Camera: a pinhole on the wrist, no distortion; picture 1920 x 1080 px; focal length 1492.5 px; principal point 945.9 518.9 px. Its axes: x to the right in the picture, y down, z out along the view. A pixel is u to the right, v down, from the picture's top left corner.
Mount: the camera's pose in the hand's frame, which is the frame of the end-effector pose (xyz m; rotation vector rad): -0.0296 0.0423 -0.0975 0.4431 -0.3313 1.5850
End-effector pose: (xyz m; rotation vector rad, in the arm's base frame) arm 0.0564 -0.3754 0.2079 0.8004 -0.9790 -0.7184
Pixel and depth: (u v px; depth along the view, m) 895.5 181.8 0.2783
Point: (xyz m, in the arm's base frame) -0.0640 -0.5038 0.2003
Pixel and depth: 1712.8 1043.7 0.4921
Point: -0.4274 -0.3414 0.3085
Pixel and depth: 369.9 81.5 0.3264
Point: -0.0555 -0.5965 0.1091
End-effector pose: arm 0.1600 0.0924 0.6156 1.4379 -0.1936 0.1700
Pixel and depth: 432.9 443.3 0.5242
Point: 0.2783 -0.2277 0.3120
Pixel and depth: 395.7 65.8 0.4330
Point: 0.3588 -0.1435 0.3905
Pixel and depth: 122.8 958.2 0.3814
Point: 0.1303 -0.0926 0.2914
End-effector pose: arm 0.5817 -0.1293 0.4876 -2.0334 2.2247 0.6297
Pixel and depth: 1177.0 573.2 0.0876
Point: 0.5756 -0.1087 0.5118
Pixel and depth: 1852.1 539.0 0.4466
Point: 0.4185 0.0243 0.1208
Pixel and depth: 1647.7 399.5 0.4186
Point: 0.4756 -0.0359 0.1524
